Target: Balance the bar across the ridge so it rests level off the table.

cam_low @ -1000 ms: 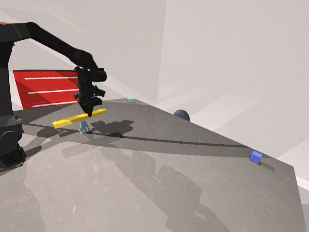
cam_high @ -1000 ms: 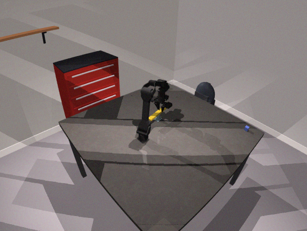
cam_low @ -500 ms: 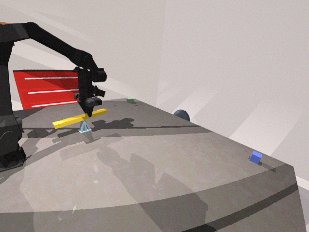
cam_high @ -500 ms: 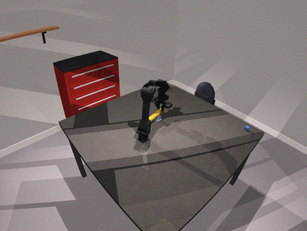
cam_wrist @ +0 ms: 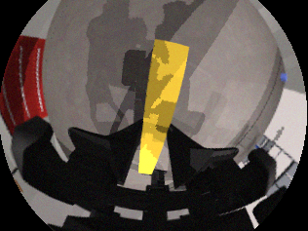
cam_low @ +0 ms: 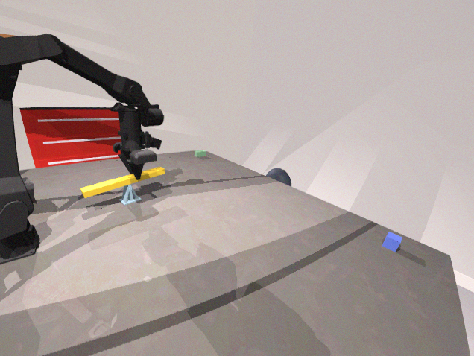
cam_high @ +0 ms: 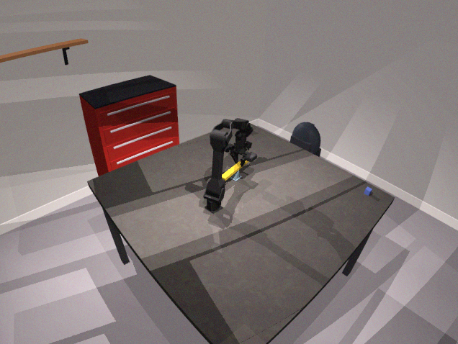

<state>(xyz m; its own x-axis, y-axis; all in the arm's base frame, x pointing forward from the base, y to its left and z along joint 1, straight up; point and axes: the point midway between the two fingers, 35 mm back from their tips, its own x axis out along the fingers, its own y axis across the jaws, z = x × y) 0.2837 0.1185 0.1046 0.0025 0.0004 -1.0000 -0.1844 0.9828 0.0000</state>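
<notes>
Now: the yellow bar 3 cm behind my gripper tip and 1 cm to the right of it. Round my gripper tip: small green block: 46 cm ahead, 38 cm to the left, 5 cm below; then small blue cube: 62 cm to the right, 46 cm ahead, 5 cm below.
</notes>
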